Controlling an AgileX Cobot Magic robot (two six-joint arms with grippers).
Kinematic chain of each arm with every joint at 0, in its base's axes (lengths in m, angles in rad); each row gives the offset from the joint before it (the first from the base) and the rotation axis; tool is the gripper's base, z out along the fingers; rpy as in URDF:
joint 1: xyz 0 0 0.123 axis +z
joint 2: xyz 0 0 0 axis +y
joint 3: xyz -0.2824 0 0.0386 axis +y
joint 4: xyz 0.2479 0 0.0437 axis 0.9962 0 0.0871
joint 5: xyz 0 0 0 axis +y
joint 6: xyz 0.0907 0 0.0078 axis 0.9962 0 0.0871
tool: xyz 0 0 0 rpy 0 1.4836 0
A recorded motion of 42 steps. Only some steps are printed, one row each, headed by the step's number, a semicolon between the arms.
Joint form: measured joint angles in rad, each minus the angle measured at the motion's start. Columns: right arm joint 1, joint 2, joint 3, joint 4, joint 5, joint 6; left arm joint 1, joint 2, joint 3, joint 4, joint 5, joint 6.
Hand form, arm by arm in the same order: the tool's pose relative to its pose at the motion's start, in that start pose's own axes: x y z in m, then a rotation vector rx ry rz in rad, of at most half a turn. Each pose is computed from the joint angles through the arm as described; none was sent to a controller.
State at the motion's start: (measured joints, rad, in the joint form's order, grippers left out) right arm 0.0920 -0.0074 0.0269 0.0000 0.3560 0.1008; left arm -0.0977 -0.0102 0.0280 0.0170 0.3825 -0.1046
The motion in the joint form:
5: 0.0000 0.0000 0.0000 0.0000 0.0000 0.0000; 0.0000 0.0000 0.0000 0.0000 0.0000 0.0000
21: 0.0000 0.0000 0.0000 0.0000 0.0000 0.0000; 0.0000 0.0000 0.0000 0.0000 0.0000 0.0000
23: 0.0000 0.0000 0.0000 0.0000 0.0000 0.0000; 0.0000 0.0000 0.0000 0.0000 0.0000 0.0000
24: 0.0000 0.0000 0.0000 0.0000 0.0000 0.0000; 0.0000 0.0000 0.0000 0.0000 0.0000 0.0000
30: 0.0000 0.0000 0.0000 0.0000 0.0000 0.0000; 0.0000 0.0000 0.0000 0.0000 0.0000 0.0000
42: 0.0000 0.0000 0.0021 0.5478 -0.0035 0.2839; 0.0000 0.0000 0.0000 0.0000 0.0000 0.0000
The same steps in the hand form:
5: 0.0000 0.0000 0.0000 0.0000 0.0000 0.0000; 0.0000 0.0000 0.0000 0.0000 0.0000 0.0000
21: 0.0000 0.0000 0.0000 0.0000 0.0000 0.0000; 0.0000 0.0000 0.0000 0.0000 0.0000 0.0000
23: 0.0000 0.0000 0.0000 0.0000 0.0000 0.0000; 0.0000 0.0000 0.0000 0.0000 0.0000 0.0000
24: 0.0000 0.0000 0.0000 0.0000 0.0000 0.0000; 0.0000 0.0000 0.0000 0.0000 0.0000 0.0000
30: 0.0000 0.0000 0.0000 0.0000 0.0000 0.0000; 0.0000 0.0000 0.0000 0.0000 0.0000 0.0000
42: -0.0023 0.0167 -0.0014 -0.1872 0.0449 0.7970; 0.0000 0.0000 0.0000 0.0000 0.0000 0.0000

